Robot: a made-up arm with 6 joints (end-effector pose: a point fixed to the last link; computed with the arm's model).
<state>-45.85 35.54 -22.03 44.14 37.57 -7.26</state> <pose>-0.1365 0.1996 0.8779 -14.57 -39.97 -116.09</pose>
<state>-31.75 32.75 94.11 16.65 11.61 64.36</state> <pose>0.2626 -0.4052 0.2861 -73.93 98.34 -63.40</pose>
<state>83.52 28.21 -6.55 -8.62 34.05 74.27</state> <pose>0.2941 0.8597 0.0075 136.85 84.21 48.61</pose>
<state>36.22 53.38 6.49 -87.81 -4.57 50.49</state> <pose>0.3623 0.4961 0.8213 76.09 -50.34 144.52</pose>
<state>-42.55 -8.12 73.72 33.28 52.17 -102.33</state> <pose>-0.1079 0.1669 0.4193 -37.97 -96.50 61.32</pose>
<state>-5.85 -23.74 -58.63 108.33 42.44 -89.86</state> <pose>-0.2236 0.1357 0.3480 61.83 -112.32 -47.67</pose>
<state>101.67 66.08 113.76 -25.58 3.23 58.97</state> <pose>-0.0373 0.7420 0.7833 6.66 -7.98 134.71</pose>
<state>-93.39 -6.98 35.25 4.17 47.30 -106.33</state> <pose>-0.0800 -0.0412 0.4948 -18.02 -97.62 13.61</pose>
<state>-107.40 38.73 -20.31 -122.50 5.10 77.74</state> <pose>0.3203 -0.1672 0.1188 25.81 103.72 19.86</pose>
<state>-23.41 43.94 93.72 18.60 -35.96 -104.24</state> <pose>0.3219 0.1900 0.2156 3.51 48.40 78.06</pose>
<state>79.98 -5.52 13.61 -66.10 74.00 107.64</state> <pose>0.0549 0.6779 0.7584 -70.96 -57.60 -35.42</pose>
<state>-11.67 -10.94 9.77 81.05 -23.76 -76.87</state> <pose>0.1359 0.2318 0.1643 -110.98 67.86 89.79</pose>
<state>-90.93 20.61 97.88 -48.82 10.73 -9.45</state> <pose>-0.1265 -0.0329 -0.1639 56.23 -132.86 -41.29</pose>
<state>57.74 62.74 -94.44 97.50 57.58 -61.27</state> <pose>-0.2143 0.6890 0.2534 -58.31 -61.49 73.30</pose>
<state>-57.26 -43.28 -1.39 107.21 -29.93 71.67</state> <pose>0.0801 0.2224 0.6829 65.37 -15.73 132.82</pose>
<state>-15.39 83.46 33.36 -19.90 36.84 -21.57</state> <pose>0.3557 0.3950 0.8957 59.27 -18.32 161.55</pose>
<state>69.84 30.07 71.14 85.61 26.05 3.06</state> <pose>0.0672 0.5875 0.4559 88.35 108.42 90.92</pose>
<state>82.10 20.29 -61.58 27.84 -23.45 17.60</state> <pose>-0.2811 0.2138 -0.2178 9.48 -172.01 -10.53</pose>
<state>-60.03 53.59 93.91 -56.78 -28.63 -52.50</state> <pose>0.3845 -0.3560 0.1869 84.91 -39.63 15.83</pose>
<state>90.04 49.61 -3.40 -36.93 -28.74 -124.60</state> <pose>0.4498 0.1907 -0.1371 128.17 -107.42 -16.15</pose>
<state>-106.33 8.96 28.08 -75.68 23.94 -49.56</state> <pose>-0.0877 -0.2991 0.1208 29.24 -126.46 -28.87</pose>
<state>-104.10 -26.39 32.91 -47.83 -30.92 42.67</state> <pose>-0.0184 0.1277 -0.2456 3.65 142.60 36.19</pose>
